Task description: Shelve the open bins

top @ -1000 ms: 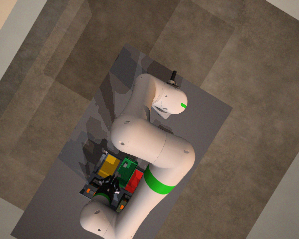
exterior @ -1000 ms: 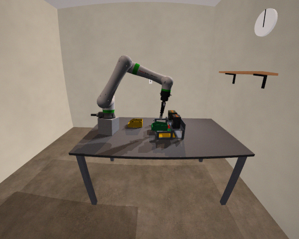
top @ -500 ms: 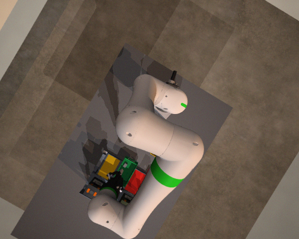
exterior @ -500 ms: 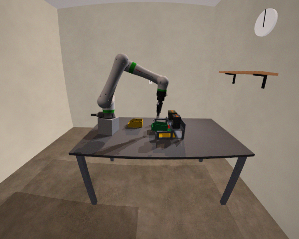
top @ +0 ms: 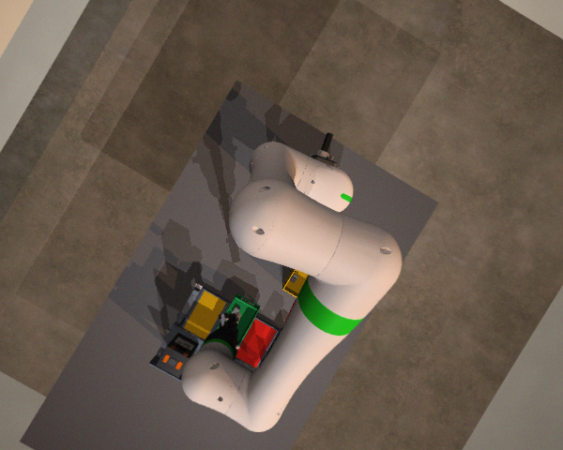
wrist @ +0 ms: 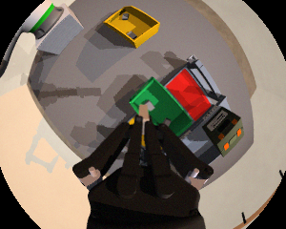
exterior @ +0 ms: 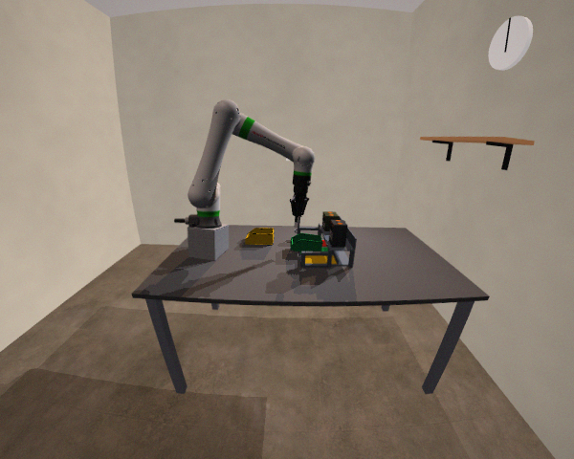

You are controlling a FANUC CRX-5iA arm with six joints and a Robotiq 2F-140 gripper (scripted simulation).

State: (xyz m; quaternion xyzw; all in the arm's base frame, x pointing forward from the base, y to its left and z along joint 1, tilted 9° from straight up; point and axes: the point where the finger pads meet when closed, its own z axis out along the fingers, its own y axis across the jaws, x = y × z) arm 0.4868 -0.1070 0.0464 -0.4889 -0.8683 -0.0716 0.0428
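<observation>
My hand is 130 mm above the green bin, 60 mm short of it and 10 mm to the right of it. From my hand the other things lie so: yellow-marked place: 180 mm below, 120 mm to the right, 90 mm ahead; then red mark: 180 mm below, 130 mm ahead, 100 mm to the left; then yellow bin: 190 mm to the left, 190 mm behind, 150 mm below.
</observation>
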